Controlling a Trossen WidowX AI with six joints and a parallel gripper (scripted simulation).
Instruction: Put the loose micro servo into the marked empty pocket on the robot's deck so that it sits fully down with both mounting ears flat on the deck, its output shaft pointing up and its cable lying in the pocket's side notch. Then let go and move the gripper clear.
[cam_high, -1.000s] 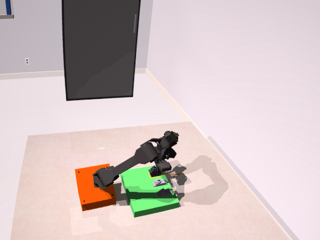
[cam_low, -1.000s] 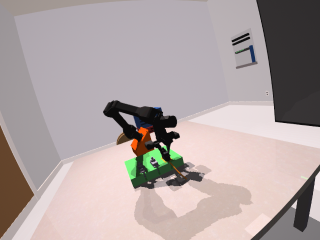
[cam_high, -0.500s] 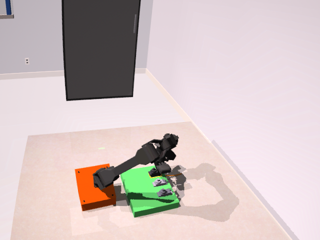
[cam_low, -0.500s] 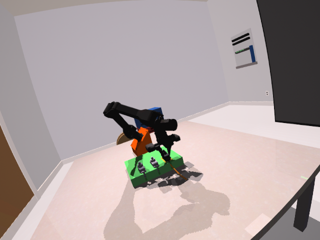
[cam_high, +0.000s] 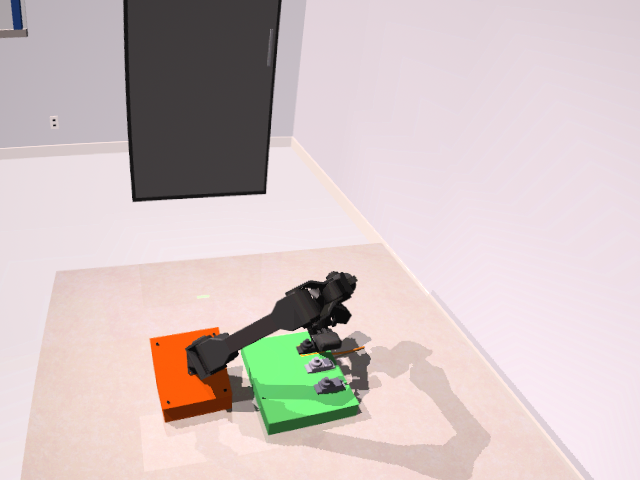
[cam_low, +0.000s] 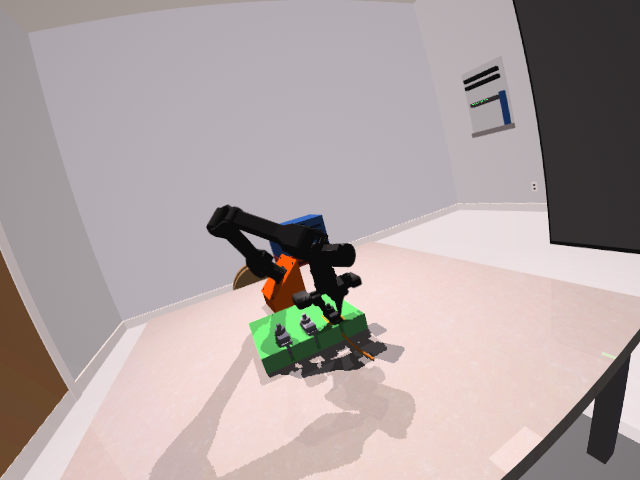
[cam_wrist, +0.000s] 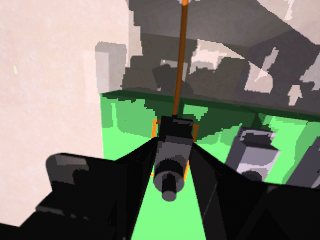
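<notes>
My gripper tip is 12 cm past the green deck, 8 cm to the left of it and 3 cm above it.
</notes>
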